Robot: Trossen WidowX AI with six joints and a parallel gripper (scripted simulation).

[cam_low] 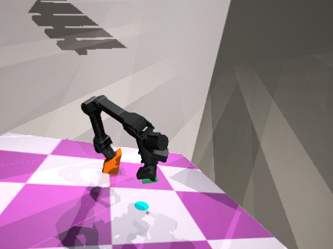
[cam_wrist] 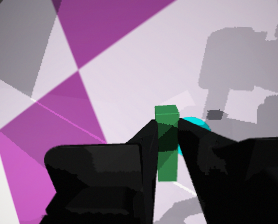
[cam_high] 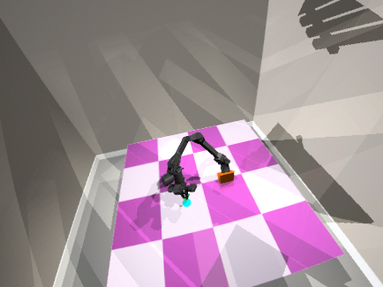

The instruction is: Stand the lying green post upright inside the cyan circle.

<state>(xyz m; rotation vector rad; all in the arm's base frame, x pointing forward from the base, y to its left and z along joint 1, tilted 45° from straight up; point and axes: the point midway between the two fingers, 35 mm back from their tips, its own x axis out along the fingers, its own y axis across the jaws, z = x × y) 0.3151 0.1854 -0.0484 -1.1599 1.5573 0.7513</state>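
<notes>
My gripper tip is now 11 cm above the cyan circle, 3 cm to the left of it and 1 cm short of it. Round my gripper tip: green post (2 cm to the right, 1 cm below, 1 cm behind).
</notes>
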